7 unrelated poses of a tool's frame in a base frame.
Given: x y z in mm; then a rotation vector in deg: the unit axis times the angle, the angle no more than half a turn.
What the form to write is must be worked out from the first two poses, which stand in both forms.
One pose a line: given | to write
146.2, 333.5, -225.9, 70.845, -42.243, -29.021 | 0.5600, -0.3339, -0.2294, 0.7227, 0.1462, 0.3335, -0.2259
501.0, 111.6, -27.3, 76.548, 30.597, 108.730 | 0.5210, 0.2082, 0.7400, 0.3710, 0.5010, 0.1116, -0.0273
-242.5, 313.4, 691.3, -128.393, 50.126, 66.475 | -0.8159, 0.3185, 0.4224, 0.2332, -0.2425, 0.3134, 0.6913
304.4, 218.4, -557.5, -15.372, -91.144, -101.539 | -0.1043, -0.6183, -0.6888, 0.3640, 0.3044, 0.2184, -0.5575
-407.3, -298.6, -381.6, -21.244, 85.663, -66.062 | -0.1581, 0.6375, -0.4916, 0.5718, -0.4073, -0.2986, -0.3816
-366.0, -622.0, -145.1, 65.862, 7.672, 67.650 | 0.5115, 0.0596, 0.5254, 0.6773, -0.3660, -0.6220, -0.1451
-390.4, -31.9, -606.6, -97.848, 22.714, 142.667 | -0.5601, 0.1300, 0.8167, 0.0481, -0.3904, -0.0319, -0.6066
